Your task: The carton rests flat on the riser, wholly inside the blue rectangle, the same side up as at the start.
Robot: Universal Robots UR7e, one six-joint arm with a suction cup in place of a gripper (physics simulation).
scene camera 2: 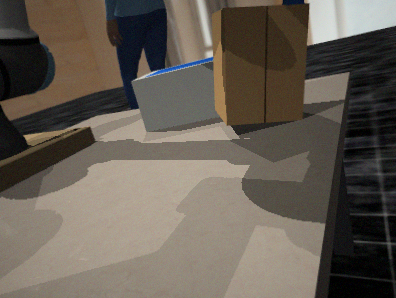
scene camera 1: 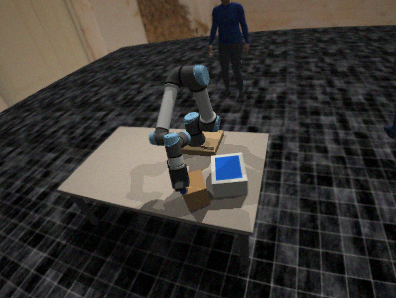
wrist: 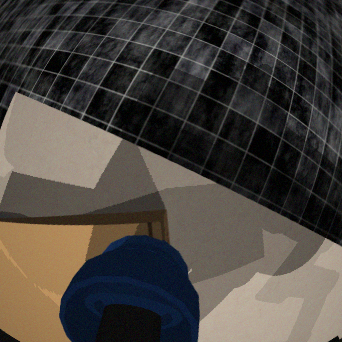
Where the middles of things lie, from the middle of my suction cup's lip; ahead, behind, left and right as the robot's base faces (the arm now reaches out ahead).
The brown carton (scene camera 2: 259,61) is 9 cm below my suction cup, 8 cm behind it and 4 cm to the left of it. Also, from my suction cup: grey riser (scene camera 2: 182,94) (24 cm behind, 22 cm to the left, 13 cm below).
